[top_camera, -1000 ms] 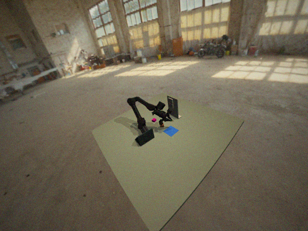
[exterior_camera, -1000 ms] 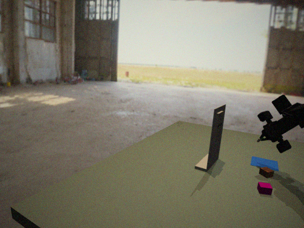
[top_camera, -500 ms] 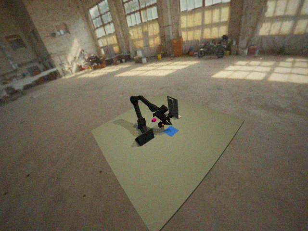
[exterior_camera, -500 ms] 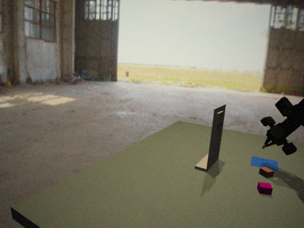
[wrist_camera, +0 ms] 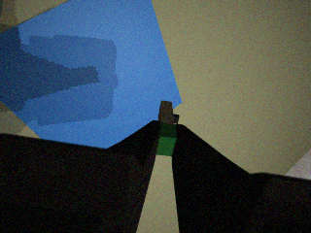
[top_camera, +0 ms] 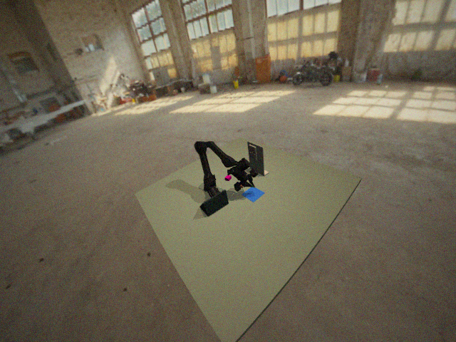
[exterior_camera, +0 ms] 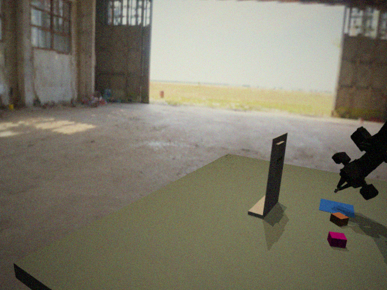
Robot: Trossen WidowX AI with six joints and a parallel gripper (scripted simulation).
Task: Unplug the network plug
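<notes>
Now: gripper tip 1 cm past the blue marked square and 7 cm above it. Also, from my gripper tip: green network plug right at my gripper tip; then grey upright panel 20 cm ahead, 19 cm to the left, 5 cm above.
</notes>
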